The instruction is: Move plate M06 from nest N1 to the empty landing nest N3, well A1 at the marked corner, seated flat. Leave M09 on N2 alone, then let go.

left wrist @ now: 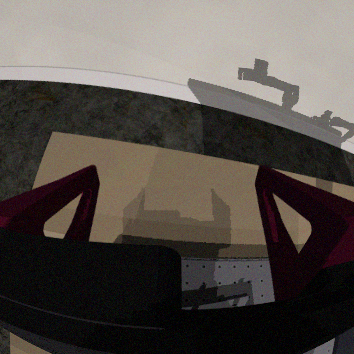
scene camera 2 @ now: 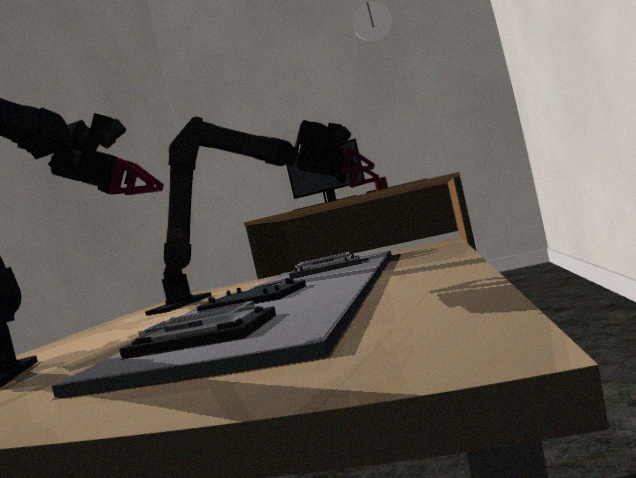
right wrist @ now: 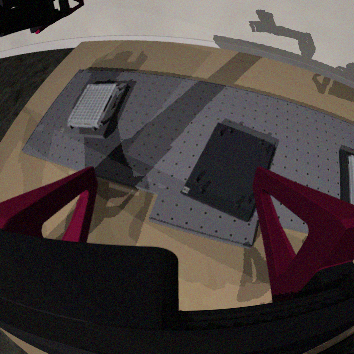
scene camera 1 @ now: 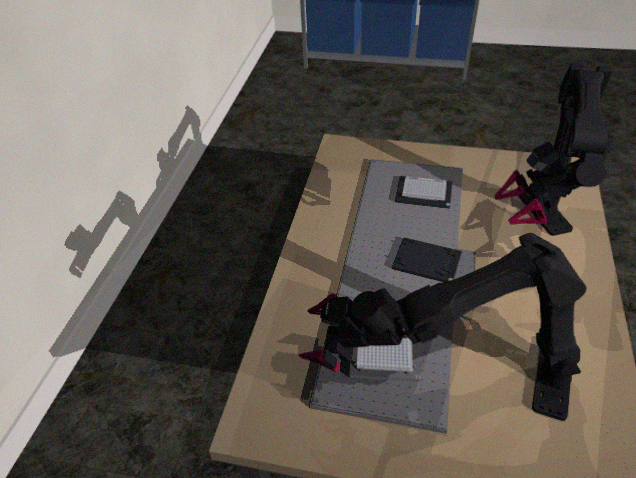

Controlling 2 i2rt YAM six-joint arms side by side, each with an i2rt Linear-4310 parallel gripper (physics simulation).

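Observation:
One white well plate (scene camera 1: 384, 357) (right wrist: 93, 106) sits on a dark nest at the near end of the grey board in scene camera 1. Another white plate (scene camera 1: 424, 188) (scene camera 2: 197, 322) sits on a nest at its far end. The empty dark nest (scene camera 1: 426, 258) (scene camera 2: 251, 292) (right wrist: 232, 170) lies between them, with a small white corner mark. Plate and nest labels are not readable. My left gripper (scene camera 1: 305, 333) (scene camera 2: 379, 177) (left wrist: 176, 173) is open and empty, above the board's edge beyond the nearer plate. My right gripper (scene camera 1: 503, 210) (scene camera 2: 162, 187) (right wrist: 174, 175) is open and empty, raised beside the board.
The perforated grey board (scene camera 1: 401, 403) (scene camera 2: 339, 308) lies on a wooden table (scene camera 1: 267, 411) (scene camera 2: 437, 334). My left arm reaches over the board near the nearer plate. A blue cabinet (scene camera 1: 388, 28) stands behind the table. A desk (scene camera 2: 354, 226) with a monitor stands in the background.

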